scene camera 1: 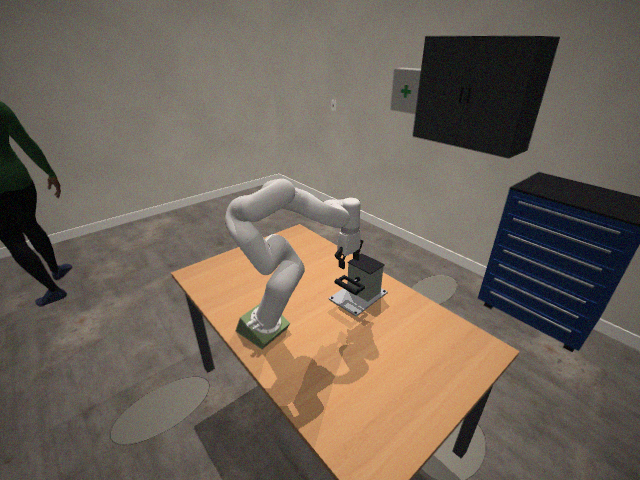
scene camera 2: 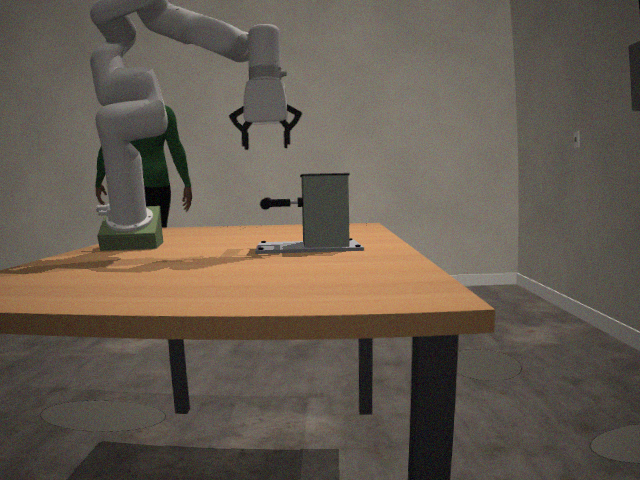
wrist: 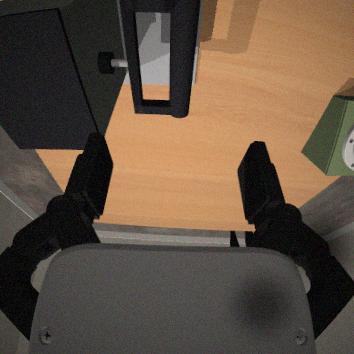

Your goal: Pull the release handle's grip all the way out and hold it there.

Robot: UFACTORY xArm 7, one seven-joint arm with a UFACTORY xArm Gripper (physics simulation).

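The release handle's black grip [scene camera 1: 345, 286] [scene camera 2: 265, 203] [wrist: 182, 60] is a rectangular loop that juts level from the grey-green housing [scene camera 1: 364, 283] [scene camera 2: 325, 209] [wrist: 40, 85]. A short silver rod [scene camera 2: 294, 202] [wrist: 119, 63] shows between grip and housing. The housing stands upright on a light metal base plate [scene camera 2: 279, 248]. My gripper [scene camera 1: 348, 261] [scene camera 2: 266, 146] [wrist: 176, 151] points down, open and empty, well above the grip. In scene camera 2 its fingers stand to either side of the grip's outer end, one left and one right. In the wrist view the grip lies beyond the fingertips, towards the top.
The arm stands on a green block [scene camera 1: 263, 338] [scene camera 2: 130, 240] [wrist: 325, 135] at one side of the wooden table [scene camera 1: 413, 361] [scene camera 2: 248, 289] [wrist: 240, 100]. A person in green [scene camera 1: 18, 160] [scene camera 2: 155, 155] stands beyond the table. A blue drawer cabinet [scene camera 1: 555, 263] stands on the floor at the right.
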